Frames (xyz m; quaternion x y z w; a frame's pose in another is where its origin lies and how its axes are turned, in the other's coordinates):
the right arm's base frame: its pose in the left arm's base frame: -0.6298 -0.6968 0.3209 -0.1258 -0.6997 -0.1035 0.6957
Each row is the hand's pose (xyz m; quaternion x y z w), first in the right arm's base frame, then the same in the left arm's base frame.
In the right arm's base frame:
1: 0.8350 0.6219 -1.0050 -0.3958 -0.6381 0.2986 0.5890
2: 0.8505 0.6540 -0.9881 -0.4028 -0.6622 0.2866 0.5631
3: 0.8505 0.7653 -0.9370 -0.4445 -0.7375 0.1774 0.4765
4: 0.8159 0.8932 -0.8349 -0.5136 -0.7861 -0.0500 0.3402
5: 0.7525 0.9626 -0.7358 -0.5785 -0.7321 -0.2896 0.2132
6: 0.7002 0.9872 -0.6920 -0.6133 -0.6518 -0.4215 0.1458
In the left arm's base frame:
1: 0.5210 -0.4026 1.1474 0.6244 0.7775 0.0499 0.0556
2: 0.5152 -0.3663 1.1618 0.6201 0.7769 0.0574 0.0926
3: 0.5024 -0.2446 1.1579 0.5696 0.7781 0.1441 0.2221
4: 0.4467 -0.0919 1.1183 0.4465 0.7380 0.3305 0.3831
5: 0.3750 0.0035 1.0518 0.3024 0.6350 0.5362 0.4667
6: 0.3414 0.0391 0.9983 0.2176 0.5450 0.6555 0.4754

